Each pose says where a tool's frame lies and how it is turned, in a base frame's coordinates. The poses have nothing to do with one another.
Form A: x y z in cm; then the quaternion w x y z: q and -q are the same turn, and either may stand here.
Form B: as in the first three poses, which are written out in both.
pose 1, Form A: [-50.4, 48.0, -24.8, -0.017, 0.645, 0.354, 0.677]
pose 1, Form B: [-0.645, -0.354, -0.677, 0.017, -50.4, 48.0, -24.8]
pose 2, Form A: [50.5, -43.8, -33.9, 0.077, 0.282, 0.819, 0.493]
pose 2, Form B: [0.282, 0.819, 0.493, 0.077, 50.5, -43.8, -33.9]
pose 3, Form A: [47.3, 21.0, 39.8, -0.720, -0.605, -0.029, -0.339]
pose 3, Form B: [0.605, 0.029, 0.339, 0.720, 47.3, 21.0, 39.8]
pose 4, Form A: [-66.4, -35.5, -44.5, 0.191, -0.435, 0.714, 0.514]
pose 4, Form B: [-0.435, 0.714, 0.514, 0.191, -66.4, -35.5, -44.5]
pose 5, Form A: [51.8, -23.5, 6.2, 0.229, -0.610, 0.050, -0.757]
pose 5, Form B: [-0.610, 0.050, -0.757, 0.229, 51.8, -23.5, 6.2]
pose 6, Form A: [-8.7, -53.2, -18.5, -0.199, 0.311, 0.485, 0.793]
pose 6, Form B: [-0.311, -0.485, -0.793, 0.199, -8.7, -53.2, -18.5]
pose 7, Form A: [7.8, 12.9, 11.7, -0.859, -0.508, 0.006, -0.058]
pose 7, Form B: [0.508, -0.006, 0.058, 0.859, 7.8, 12.9, 11.7]
